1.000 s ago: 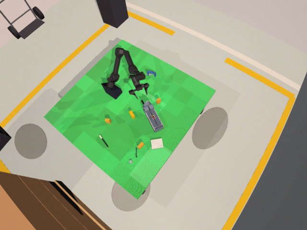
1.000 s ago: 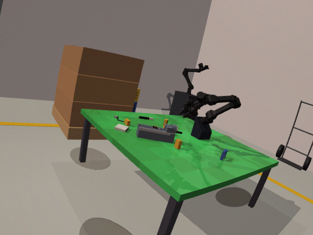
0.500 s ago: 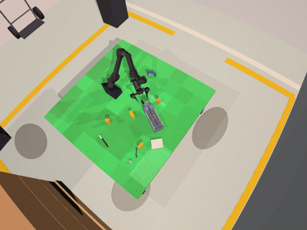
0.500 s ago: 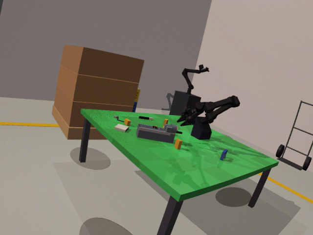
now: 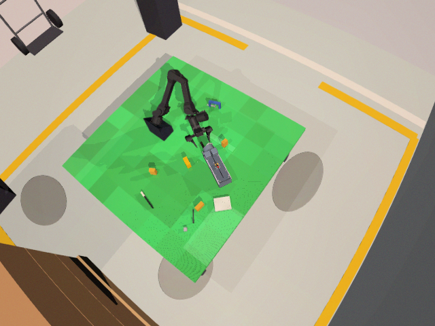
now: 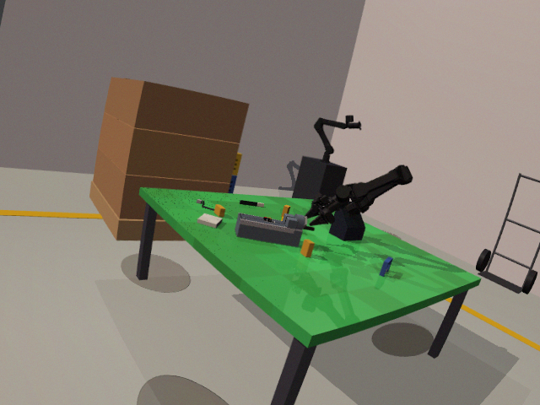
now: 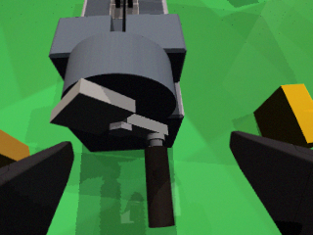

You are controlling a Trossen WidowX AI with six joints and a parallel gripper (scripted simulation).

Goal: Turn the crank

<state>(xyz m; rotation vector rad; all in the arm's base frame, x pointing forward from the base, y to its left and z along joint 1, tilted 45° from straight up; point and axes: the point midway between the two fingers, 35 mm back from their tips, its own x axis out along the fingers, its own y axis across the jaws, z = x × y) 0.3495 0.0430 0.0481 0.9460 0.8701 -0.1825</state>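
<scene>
Now: the dark handle 2 cm behind my gripper tip, 1 cm to the left of it and 3 cm below it. Also, from my gripper tip: blue bracket 16 cm behind, 35 cm to the left, 6 cm below; red pointer 17 cm ahead, 7 cm to the right, 2 cm below; white pad 32 cm ahead, 25 cm to the right, 9 cm below.
</scene>
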